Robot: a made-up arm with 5 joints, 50 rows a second.
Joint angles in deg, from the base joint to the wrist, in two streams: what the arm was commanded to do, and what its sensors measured. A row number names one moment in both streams.
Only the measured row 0 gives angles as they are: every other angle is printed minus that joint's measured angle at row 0.
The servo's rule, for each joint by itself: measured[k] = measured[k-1] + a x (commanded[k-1-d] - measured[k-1]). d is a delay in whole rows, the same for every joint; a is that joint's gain. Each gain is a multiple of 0.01, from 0.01 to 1. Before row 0 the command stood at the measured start. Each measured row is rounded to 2 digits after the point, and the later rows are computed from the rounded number. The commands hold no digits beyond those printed.
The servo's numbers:
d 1
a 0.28 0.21 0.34 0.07 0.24
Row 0, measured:
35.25, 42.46, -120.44, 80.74, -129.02
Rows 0 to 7, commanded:
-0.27, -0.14, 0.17, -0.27, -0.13
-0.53, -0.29, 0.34, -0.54, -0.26
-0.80, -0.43, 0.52, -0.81, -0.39
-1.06, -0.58, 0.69, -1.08, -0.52
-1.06, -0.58, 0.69, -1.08, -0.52
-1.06, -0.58, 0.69, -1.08, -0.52
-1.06, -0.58, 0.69, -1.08, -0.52
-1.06, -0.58, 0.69, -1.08, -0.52
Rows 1 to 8, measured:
0.00, 0.00, 0.00, 0.00, 0.00
-0.08, -0.03, 0.06, -0.02, -0.03
-0.21, -0.08, 0.16, -0.06, -0.09
-0.38, -0.15, 0.28, -0.11, -0.16
-0.57, -0.24, 0.42, -0.18, -0.25
-0.71, -0.31, 0.51, -0.24, -0.31
-0.81, -0.37, 0.57, -0.30, -0.36
-0.88, -0.41, 0.61, -0.35, -0.40

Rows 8 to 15, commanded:
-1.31, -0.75, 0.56, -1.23, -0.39
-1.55, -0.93, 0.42, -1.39, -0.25
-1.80, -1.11, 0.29, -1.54, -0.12
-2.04, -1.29, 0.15, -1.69, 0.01
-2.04, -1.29, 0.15, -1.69, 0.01
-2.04, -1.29, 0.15, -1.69, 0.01
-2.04, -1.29, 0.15, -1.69, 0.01
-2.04, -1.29, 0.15, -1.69, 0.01
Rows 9 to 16, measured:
-0.93, -0.45, 0.64, -0.40, -0.43
-1.04, -0.51, 0.61, -0.46, -0.42
-1.18, -0.60, 0.55, -0.53, -0.38
-1.35, -0.71, 0.46, -0.60, -0.32
-1.54, -0.83, 0.35, -0.68, -0.24
-1.68, -0.93, 0.28, -0.75, -0.18
-1.78, -1.01, 0.24, -0.82, -0.13
-1.85, -1.07, 0.21, -0.88, -0.10

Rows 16 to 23, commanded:
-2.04, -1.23, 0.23, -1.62, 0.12
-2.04, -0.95, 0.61, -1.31, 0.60
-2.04, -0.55, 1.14, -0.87, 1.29
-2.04, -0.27, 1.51, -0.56, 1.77
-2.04, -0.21, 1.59, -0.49, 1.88
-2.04, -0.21, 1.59, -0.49, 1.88
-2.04, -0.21, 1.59, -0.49, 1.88
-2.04, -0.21, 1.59, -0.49, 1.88
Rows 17 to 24, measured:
-1.90, -1.12, 0.19, -0.94, -0.07
-1.94, -1.14, 0.20, -0.99, -0.02
-1.97, -1.10, 0.34, -1.01, 0.13
-1.99, -0.98, 0.61, -1.00, 0.41
-2.00, -0.83, 0.92, -0.97, 0.74
-2.01, -0.70, 1.15, -0.94, 1.01
-2.02, -0.60, 1.30, -0.91, 1.22
-2.03, -0.52, 1.40, -0.88, 1.38

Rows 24 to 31, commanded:
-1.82, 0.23, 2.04, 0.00, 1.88
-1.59, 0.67, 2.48, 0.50, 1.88
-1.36, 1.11, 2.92, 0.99, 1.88
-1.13, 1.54, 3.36, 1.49, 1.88
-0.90, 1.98, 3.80, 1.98, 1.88
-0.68, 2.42, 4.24, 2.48, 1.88
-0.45, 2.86, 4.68, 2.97, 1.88
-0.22, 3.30, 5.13, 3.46, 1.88
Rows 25 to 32, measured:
-2.03, -0.45, 1.46, -0.85, 1.50
-1.97, -0.31, 1.66, -0.79, 1.59
-1.86, -0.10, 1.94, -0.70, 1.66
-1.72, 0.15, 2.27, -0.58, 1.71
-1.55, 0.44, 2.64, -0.44, 1.75
-1.37, 0.76, 3.03, -0.27, 1.78
-1.18, 1.11, 3.44, -0.08, 1.80
-0.98, 1.48, 3.86, 0.13, 1.82

